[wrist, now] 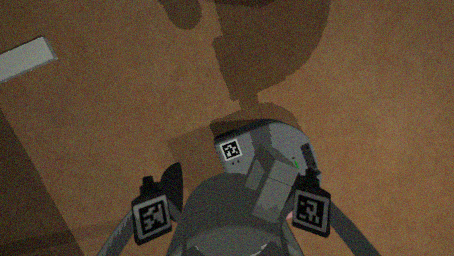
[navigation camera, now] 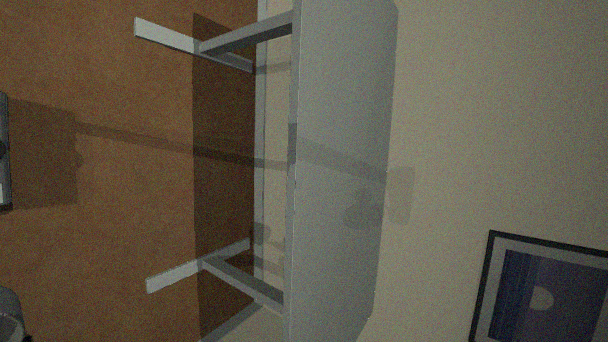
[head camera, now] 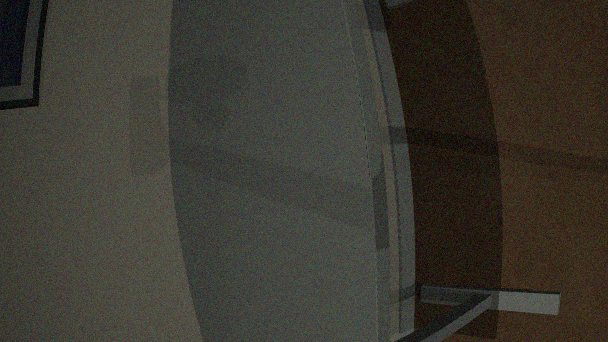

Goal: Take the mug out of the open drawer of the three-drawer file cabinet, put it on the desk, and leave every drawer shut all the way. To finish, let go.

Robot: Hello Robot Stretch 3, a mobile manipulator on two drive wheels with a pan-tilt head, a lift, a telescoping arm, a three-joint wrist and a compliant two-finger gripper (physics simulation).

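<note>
In the wrist view my gripper (wrist: 229, 177) is shut on the dark grey mug (wrist: 220, 202), whose rounded body fills the space between the fingers. A blocky lighter grey piece, apparently its handle, points up and right and hides the right fingertip. The held mug is above the floor, in front of my base in this view. The grey desk (head camera: 280, 270) (navigation camera: 340, 115) stands against the wall; its top fills the middle of the head view and stands right of centre in the navigation view. The file cabinet and its drawers do not show, so their state is hidden.
My base (wrist: 295, 142) shows behind the mug. A desk foot (head camera: 530, 303) (navigation camera: 170, 277) (wrist: 25, 59) stands on the brown floor. A framed picture (head camera: 30, 60) (navigation camera: 550, 280) hangs on the wall. Part of a grey rounded thing (navigation camera: 10, 310) shows at the navigation view's lower left.
</note>
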